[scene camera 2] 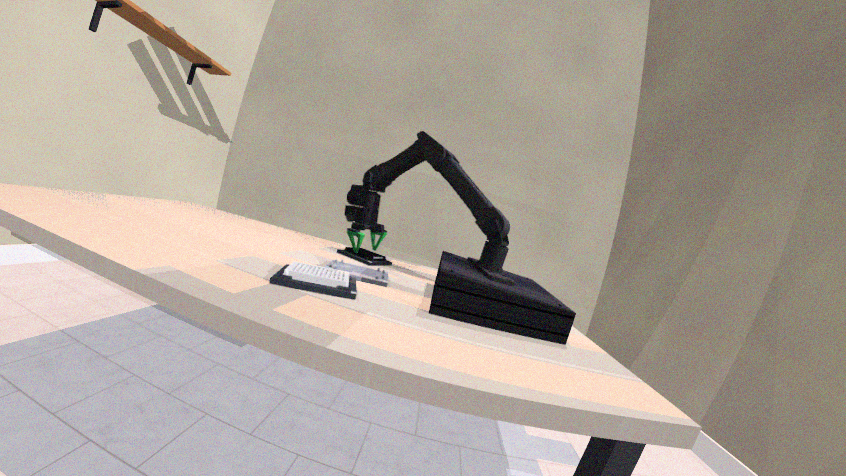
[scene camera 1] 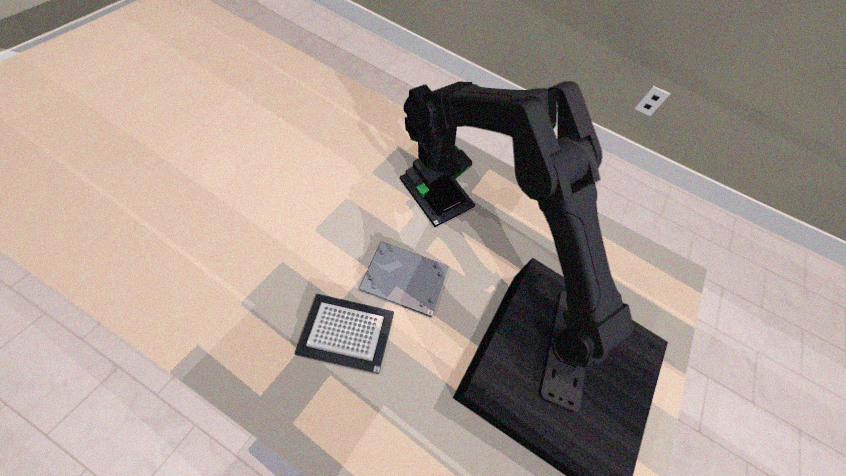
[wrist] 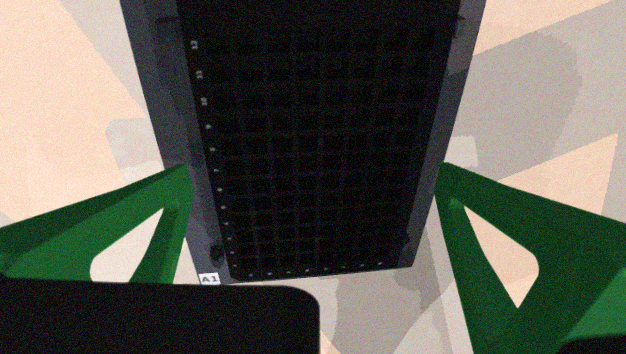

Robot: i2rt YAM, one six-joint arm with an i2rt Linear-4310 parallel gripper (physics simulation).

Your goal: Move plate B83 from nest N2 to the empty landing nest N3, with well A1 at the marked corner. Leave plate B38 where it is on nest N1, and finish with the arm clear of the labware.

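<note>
A black well plate (scene camera 1: 447, 197) (wrist: 310, 150) sits on a dark nest (scene camera 1: 428, 213) (wrist: 145, 65). In the wrist view the nest's A1 tag (wrist: 209, 279) is at the lower left. My gripper (scene camera 1: 442, 180) (scene camera 2: 366, 249) (wrist: 313, 177) is open above this plate, one green finger beside each long side, with nothing held. A white well plate (scene camera 1: 346, 331) (scene camera 2: 316, 274) sits on another dark nest (scene camera 1: 385, 340) (scene camera 2: 313, 288). Between them lies an empty grey nest (scene camera 1: 408, 275) (scene camera 2: 367, 272) with small pegs and a pale tag at one corner. I cannot read the plate names.
The arm's black base block (scene camera 1: 502, 378) (scene camera 2: 496, 307) stands on the pale table (scene camera 1: 147, 118) (scene camera 2: 147, 236), to the right of the nests. The table's near edge shows in scene camera 2. A wooden wall shelf (scene camera 2: 171, 38) is at that view's upper left.
</note>
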